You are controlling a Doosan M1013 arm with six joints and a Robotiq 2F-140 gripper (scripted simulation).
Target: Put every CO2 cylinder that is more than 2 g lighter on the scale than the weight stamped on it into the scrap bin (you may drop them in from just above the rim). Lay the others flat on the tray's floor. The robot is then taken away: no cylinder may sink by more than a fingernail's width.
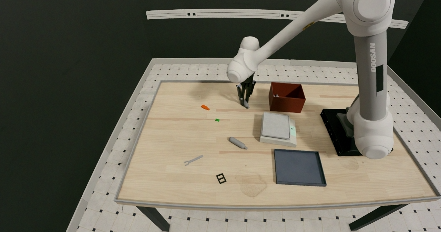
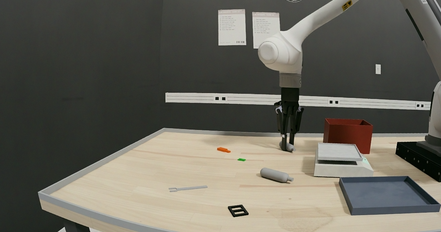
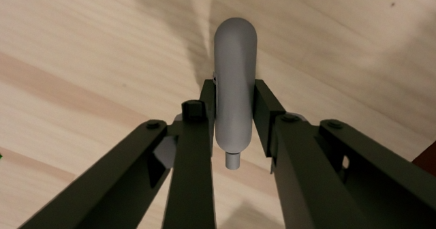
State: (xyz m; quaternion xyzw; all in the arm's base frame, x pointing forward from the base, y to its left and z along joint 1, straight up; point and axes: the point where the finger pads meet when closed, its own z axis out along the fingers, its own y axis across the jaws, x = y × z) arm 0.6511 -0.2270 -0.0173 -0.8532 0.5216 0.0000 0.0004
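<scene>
Now: hand 230 mm to the right of the grey scale platform, 160 mm past it and 20 mm below it. The rest, counted from my hand: orange piece 250 mm ahead, 50 mm to the left, 30 mm below; then red scrap bin 270 mm behind, 10 mm to the right; then green piece 170 mm ahead, 150 mm to the left, 30 mm below.
</scene>
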